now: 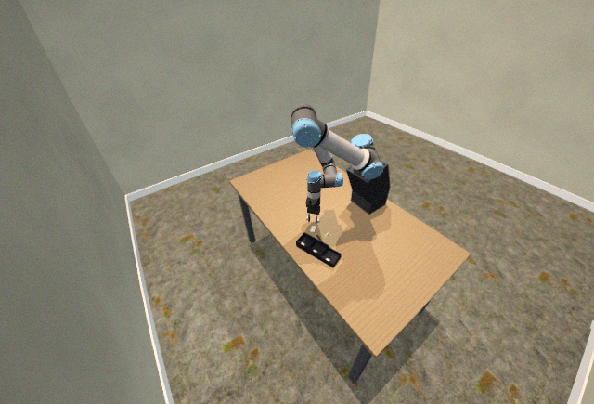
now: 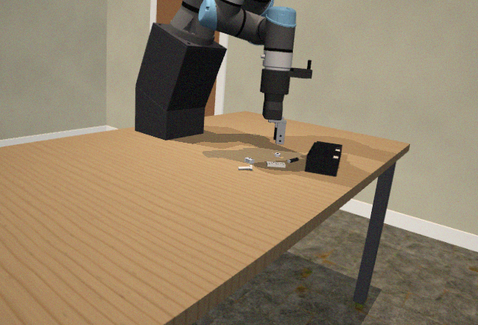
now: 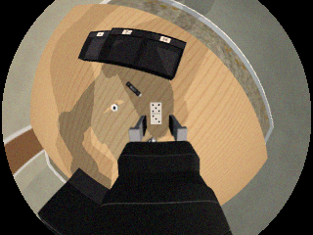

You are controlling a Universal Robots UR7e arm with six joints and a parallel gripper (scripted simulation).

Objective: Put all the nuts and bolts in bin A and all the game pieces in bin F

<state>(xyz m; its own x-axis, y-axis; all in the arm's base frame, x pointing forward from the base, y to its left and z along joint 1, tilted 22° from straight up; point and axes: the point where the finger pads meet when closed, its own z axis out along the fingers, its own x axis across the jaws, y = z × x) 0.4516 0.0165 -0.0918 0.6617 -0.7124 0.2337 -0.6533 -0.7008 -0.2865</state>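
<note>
My hand is 80 mm above the white speckled piece. Round my hand: bolt (90 mm to the right, 80 mm below, 20 mm behind); small ring-shaped piece (80 mm to the left, 80 mm below, 60 mm behind); black bin (160 mm to the left, 60 mm below, 60 mm ahead).
</note>
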